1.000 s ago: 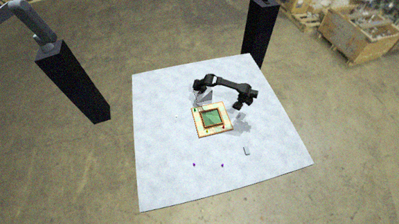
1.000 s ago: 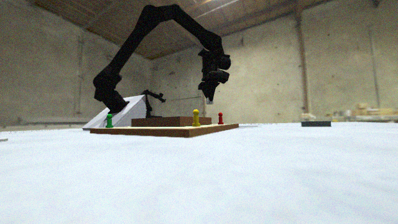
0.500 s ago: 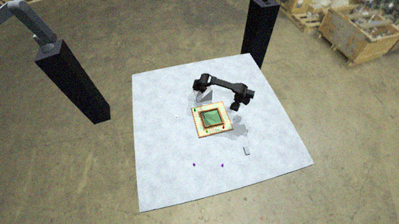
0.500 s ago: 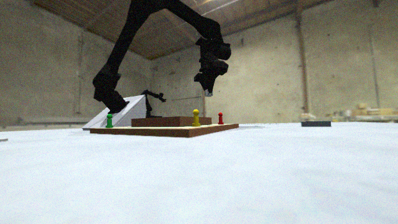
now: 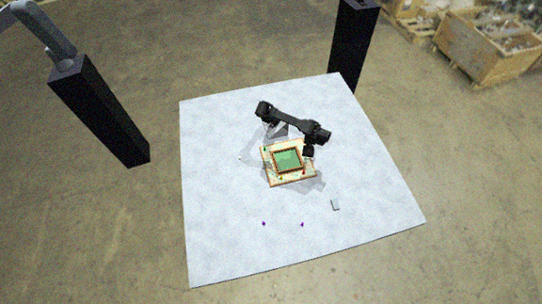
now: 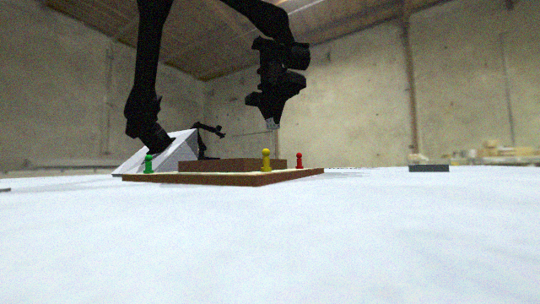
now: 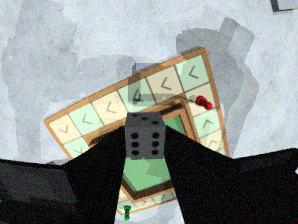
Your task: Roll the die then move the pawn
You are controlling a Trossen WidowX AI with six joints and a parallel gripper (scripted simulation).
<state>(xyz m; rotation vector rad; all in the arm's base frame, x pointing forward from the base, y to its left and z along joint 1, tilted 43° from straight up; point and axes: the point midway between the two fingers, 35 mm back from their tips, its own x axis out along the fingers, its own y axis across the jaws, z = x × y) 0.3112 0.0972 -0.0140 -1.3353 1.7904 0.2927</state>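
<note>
Now: gripper tip 10 cm above the red pawn, 8 cm short of it and 5 cm to the left of it. From my gripper tip the other things lie so: white die (right at my gripper tip); yellow pawn (19 cm to the right, 10 cm below, 7 cm ahead); green pawn (21 cm to the right, 16 cm behind, 10 cm below).
</note>
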